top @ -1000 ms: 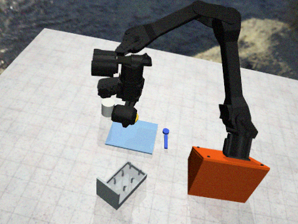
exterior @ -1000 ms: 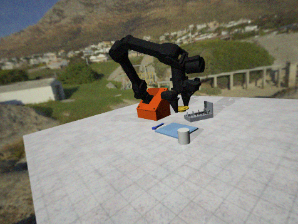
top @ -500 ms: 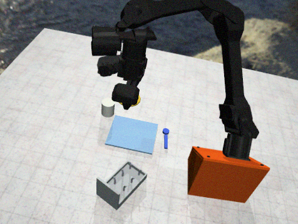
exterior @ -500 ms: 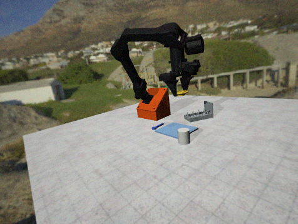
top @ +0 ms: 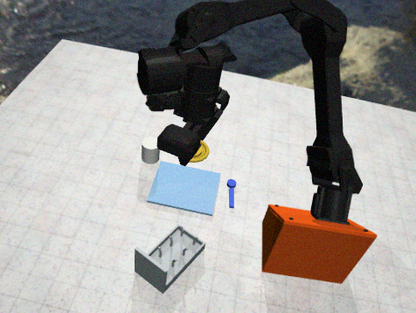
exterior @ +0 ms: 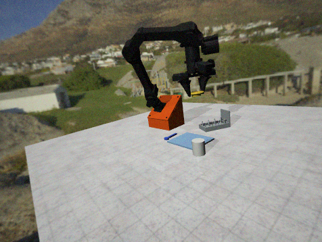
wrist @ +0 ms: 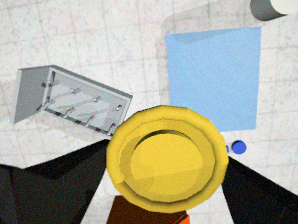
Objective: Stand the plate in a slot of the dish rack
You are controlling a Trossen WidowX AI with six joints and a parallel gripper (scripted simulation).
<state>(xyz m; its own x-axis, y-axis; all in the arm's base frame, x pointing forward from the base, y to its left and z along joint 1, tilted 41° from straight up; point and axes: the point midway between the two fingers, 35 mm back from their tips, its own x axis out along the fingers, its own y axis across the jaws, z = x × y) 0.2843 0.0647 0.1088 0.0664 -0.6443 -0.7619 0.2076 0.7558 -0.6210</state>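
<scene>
The grey dish rack lies 120 mm to the left of my gripper tip and 160 mm below it. Also, from my gripper tip: blue spoon (100 mm behind, 90 mm to the right, 180 mm below); then yellow plate (10 mm above); then light blue mat (10 mm ahead, 70 mm to the right, 180 mm below).
</scene>
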